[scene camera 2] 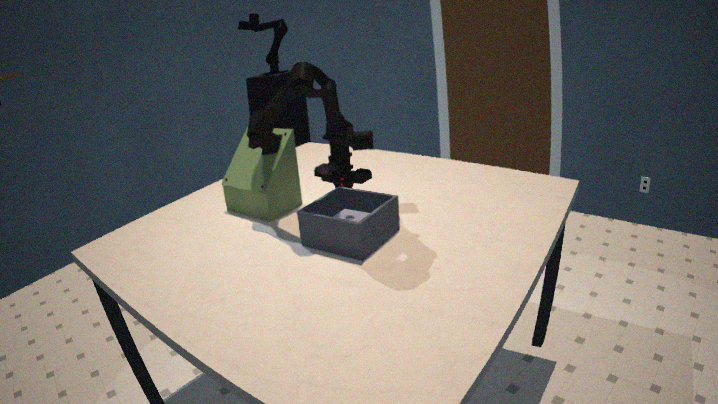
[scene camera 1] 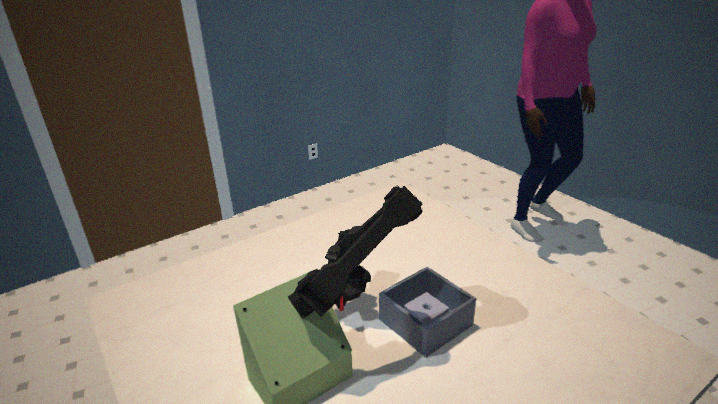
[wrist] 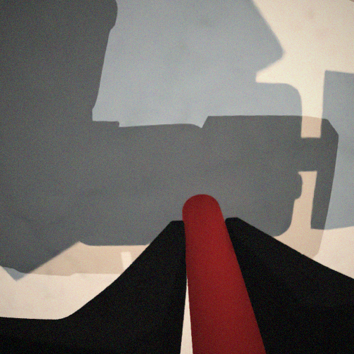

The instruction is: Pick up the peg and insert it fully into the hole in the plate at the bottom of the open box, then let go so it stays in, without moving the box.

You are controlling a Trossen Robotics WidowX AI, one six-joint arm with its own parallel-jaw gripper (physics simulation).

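Places are measured from the arm's base along level axes (x left, y back, z up), in millimetres.
Where they show: gripper, between the fingertips: (scene camera 1: pixel 340 306); arm's base, origin of its link: (scene camera 2: pixel 272 144) (scene camera 1: pixel 305 300).
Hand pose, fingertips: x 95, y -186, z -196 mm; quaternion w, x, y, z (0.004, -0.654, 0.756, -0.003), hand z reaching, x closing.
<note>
Each offset is from my fingertips to the centre of the thing. "*": to the spot under its first point. Level surfaces: height alone.
A red peg @(dx -2, dy +0, dz +29 mm) (scene camera 1: pixel 341 304) (scene camera 2: pixel 341 181) (wrist: pixel 215 280) stands roughly upright beside the box, between the black fingers. My gripper (scene camera 1: pixel 342 297) (scene camera 2: pixel 342 184) (wrist: pixel 203 231) points down and is shut on the peg, with a finger against each side of it in the wrist view. Whether the peg's lower end touches the table is hard to tell. The open dark grey box @(dx -213, dy -136, dz +38 mm) (scene camera 1: pixel 400 319) (scene camera 2: pixel 328 234) sits on the table next to the gripper. Inside on its bottom lies a pale plate @(dx -213, dy -136, dz +23 mm) (scene camera 1: pixel 414 303) (scene camera 2: pixel 360 215) with a small round hole @(* dx -207, dy -143, dz +39 mm) (scene camera 1: pixel 426 306) (scene camera 2: pixel 350 217), with no peg in it.
A green sloped block (scene camera 1: pixel 291 351) (scene camera 2: pixel 251 198) stands near the arm's base, on the other side of the gripper from the box. The box walls rise around the plate. The table @(dz -12 mm) (scene camera 1: pixel 552 351) (scene camera 2: pixel 241 301) carries both. A person (scene camera 1: pixel 557 60) stands beyond it.
</note>
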